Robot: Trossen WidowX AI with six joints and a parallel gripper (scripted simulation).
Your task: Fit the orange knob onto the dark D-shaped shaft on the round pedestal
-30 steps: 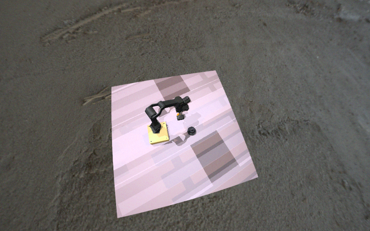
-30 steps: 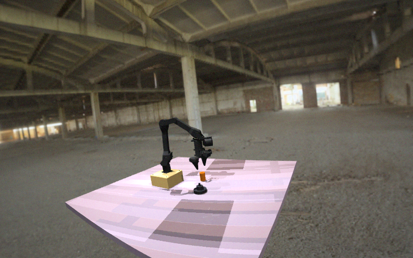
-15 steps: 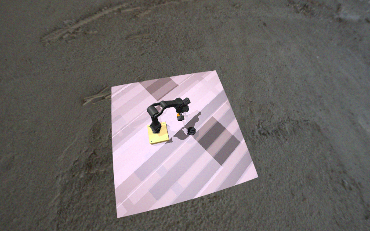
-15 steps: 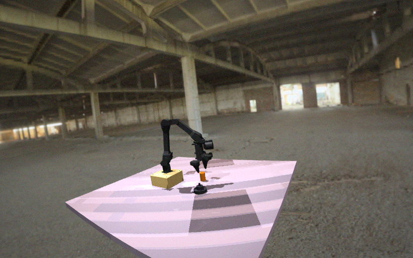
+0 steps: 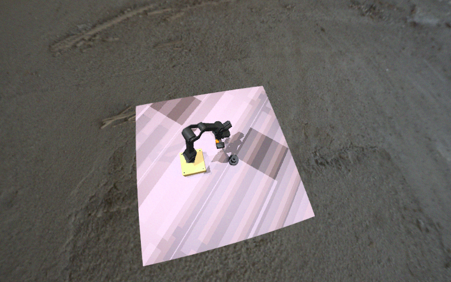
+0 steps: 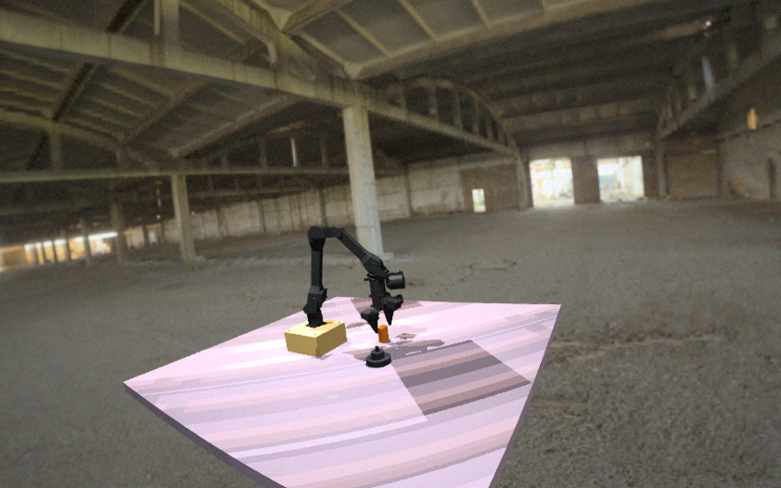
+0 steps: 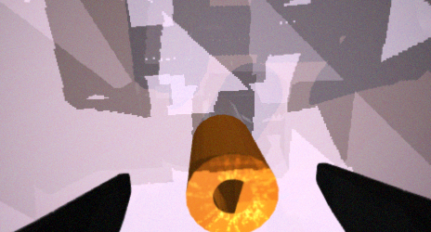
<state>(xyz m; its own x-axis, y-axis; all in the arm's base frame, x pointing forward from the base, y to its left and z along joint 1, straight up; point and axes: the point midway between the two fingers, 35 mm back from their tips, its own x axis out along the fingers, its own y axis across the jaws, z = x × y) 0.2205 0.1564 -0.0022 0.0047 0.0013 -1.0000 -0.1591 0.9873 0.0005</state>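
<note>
My gripper tip is 20 mm above the orange knob. Round my gripper tip: round pedestal (120 mm ahead, 160 mm to the right, 20 mm below).
</note>
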